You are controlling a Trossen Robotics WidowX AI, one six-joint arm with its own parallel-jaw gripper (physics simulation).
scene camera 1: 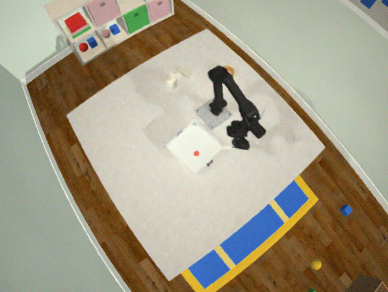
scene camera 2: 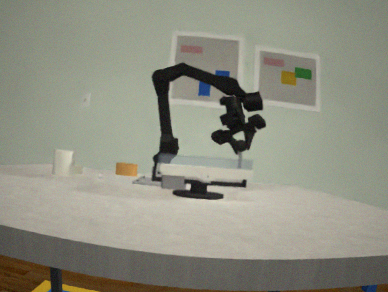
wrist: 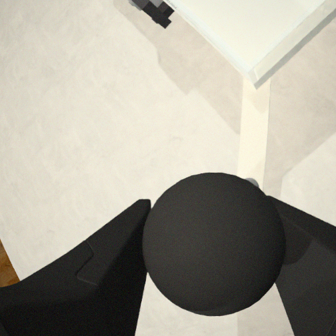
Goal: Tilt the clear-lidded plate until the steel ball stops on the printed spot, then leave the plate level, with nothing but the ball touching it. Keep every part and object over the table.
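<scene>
The clear-lidded plate [scene camera 1: 187,145] [scene camera 2: 200,171] [wrist: 260,25] sits on a black round-footed stand [scene camera 2: 198,194] and looks close to level. A red printed spot [scene camera 1: 196,153] shows on its floor, off centre. I cannot make out the steel ball in these views. A cream arm [scene camera 1: 230,147] [wrist: 254,130] runs out from the plate's corner, with a thin grey post [scene camera 2: 240,160] rising from it. My gripper [scene camera 1: 241,143] [scene camera 2: 241,145] [wrist: 204,208] is shut on the round black knob at the post's top, beside and above the plate's corner.
A white cup [scene camera 1: 171,80] [scene camera 2: 63,162] and an orange round object [scene camera 1: 229,70] [scene camera 2: 126,169] stand on the table [scene camera 1: 130,175] near my arm's base. A grey block [scene camera 2: 173,181] hangs at the plate's side. A small black part [scene camera 1: 210,163] [wrist: 159,15] sticks out from another side.
</scene>
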